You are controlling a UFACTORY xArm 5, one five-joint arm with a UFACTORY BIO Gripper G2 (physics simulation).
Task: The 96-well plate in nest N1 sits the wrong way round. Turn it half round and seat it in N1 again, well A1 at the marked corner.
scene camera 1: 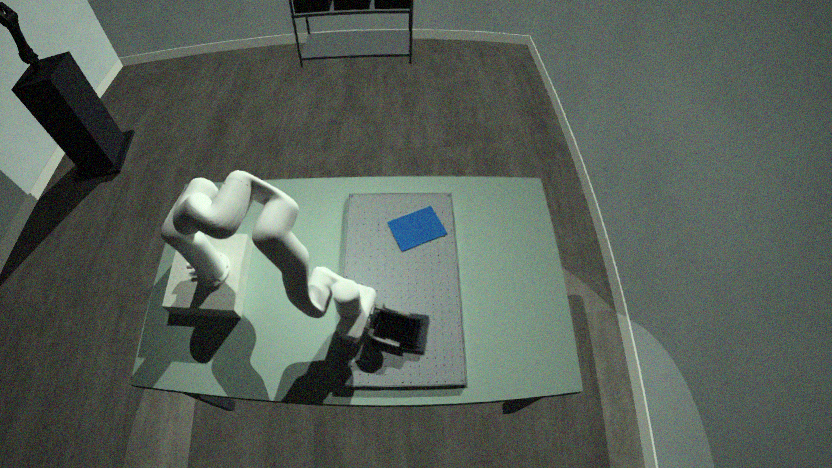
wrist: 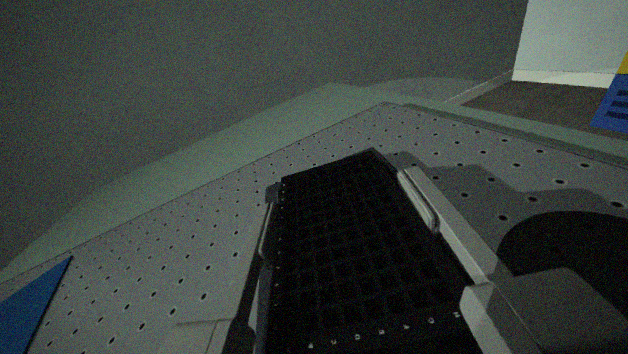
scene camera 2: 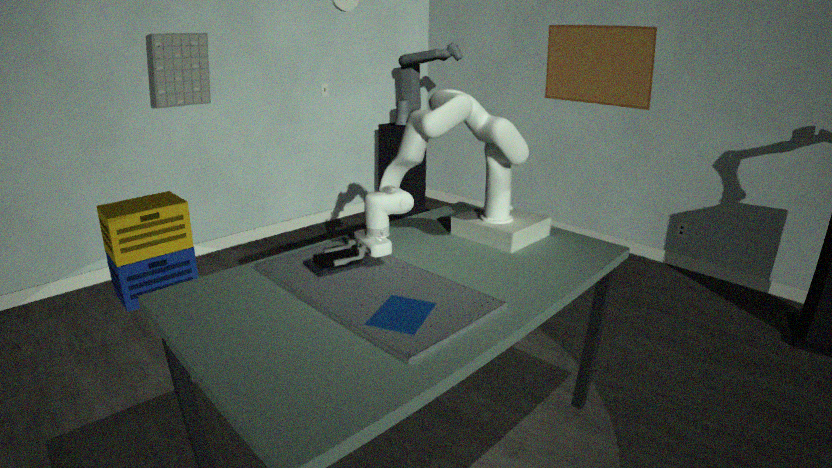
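Note:
The black 96-well plate [scene camera 1: 396, 327] [scene camera 2: 334, 256] [wrist: 340, 240] is held a little above nest N1. It looks about level, its row letters at the end nearest the wrist and its numbers along the left side in the wrist view. My gripper [scene camera 1: 400, 330] [scene camera 2: 335, 254] [wrist: 345, 220] is shut on the plate, one finger along each long side. The dark nest N1 [scene camera 1: 421, 334] [scene camera 2: 318, 270] shows partly beneath the plate; a small dark piece of it [wrist: 273, 193] shows at the plate's far left in the wrist view. Its marked corner and well A1 cannot be made out.
A grey perforated board [scene camera 1: 401, 279] [scene camera 2: 349, 302] [wrist: 165, 260] lies on the green table [scene camera 1: 506, 261] [scene camera 2: 244, 360]. A flat blue rectangle [scene camera 1: 417, 228] [scene camera 2: 401, 314] [wrist: 25, 310] lies at the board's other end. The arm's pale base block [scene camera 1: 232, 302] [scene camera 2: 494, 232] stands on the table.

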